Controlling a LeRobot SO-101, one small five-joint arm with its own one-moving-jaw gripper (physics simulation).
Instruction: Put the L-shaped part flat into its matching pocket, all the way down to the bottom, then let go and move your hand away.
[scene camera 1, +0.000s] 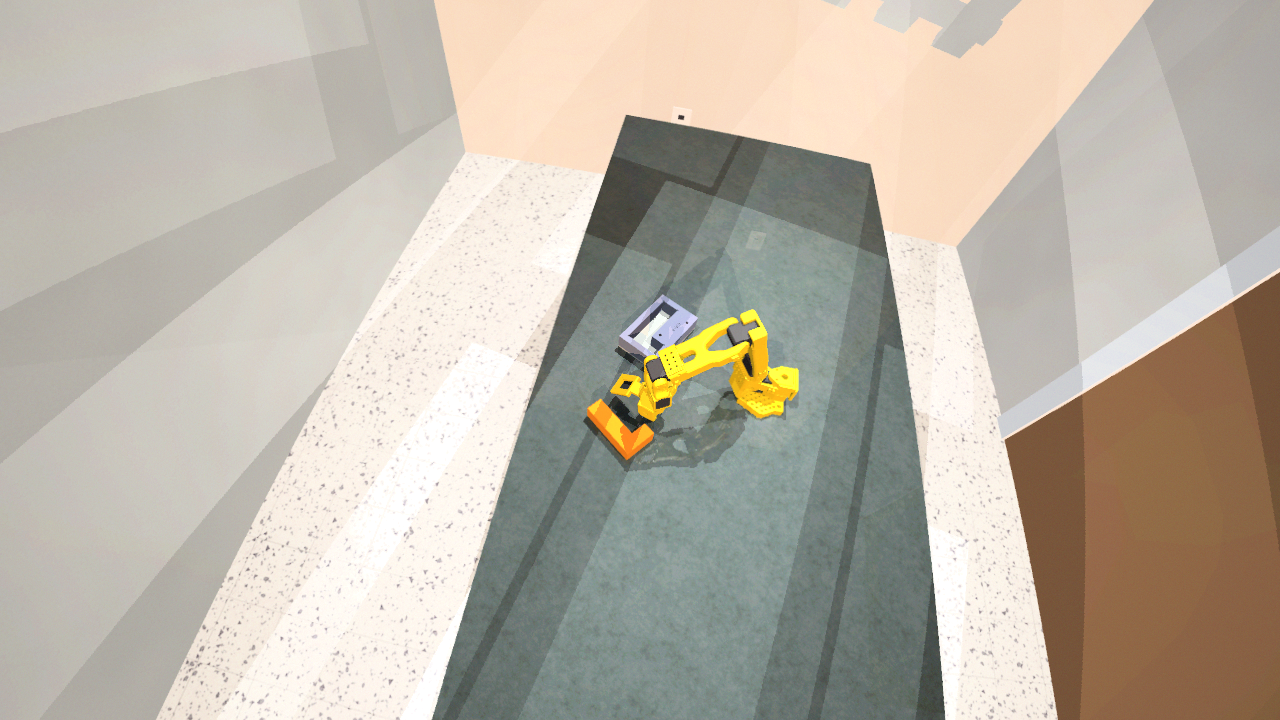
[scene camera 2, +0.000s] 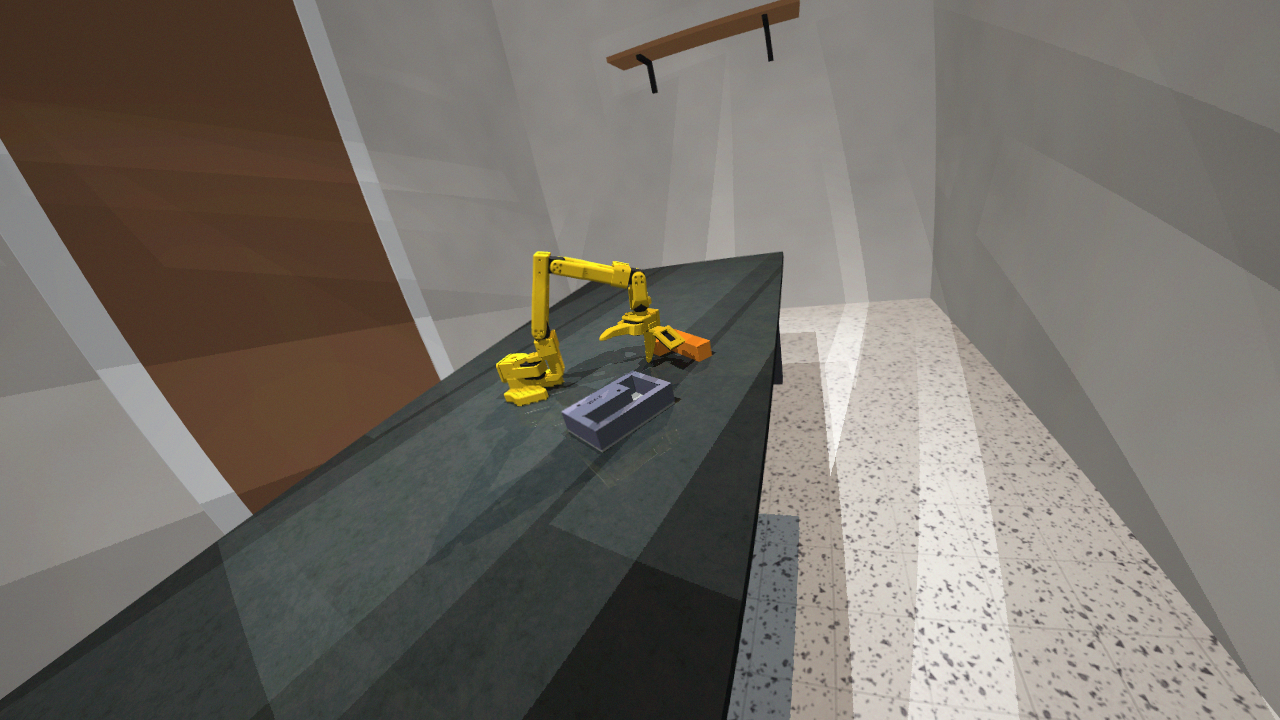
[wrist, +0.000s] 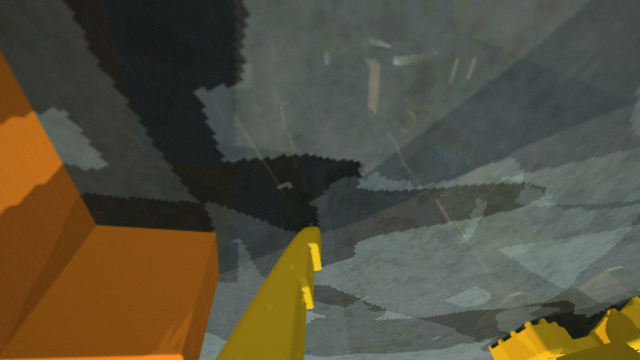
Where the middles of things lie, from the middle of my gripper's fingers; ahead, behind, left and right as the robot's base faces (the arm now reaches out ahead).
I see my gripper 9 cm to the right of the orange L-shaped part (scene camera 1: 627, 443), 7 cm short of it and 7 cm above it. The rest, counted from my hand: grey block with pocket (scene camera 2: 602, 419) (14 cm to the right, 7 cm below, 3 cm ahead).
